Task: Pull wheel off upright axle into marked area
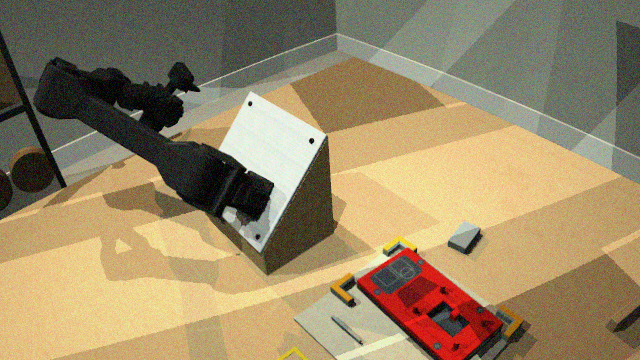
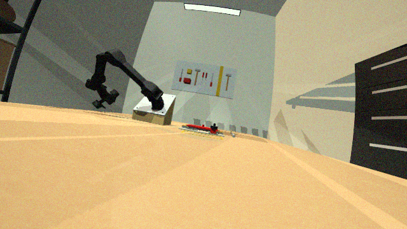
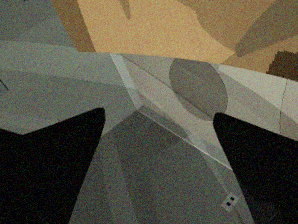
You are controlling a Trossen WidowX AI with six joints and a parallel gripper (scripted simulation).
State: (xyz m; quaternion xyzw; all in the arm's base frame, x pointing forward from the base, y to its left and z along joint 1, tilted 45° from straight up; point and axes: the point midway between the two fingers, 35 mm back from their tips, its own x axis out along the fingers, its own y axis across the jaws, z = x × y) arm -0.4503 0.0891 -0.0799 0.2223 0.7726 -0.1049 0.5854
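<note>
My gripper tip is now 81 cm short of the wheel, 21 cm to the left of it and 2 cm above it.
</note>
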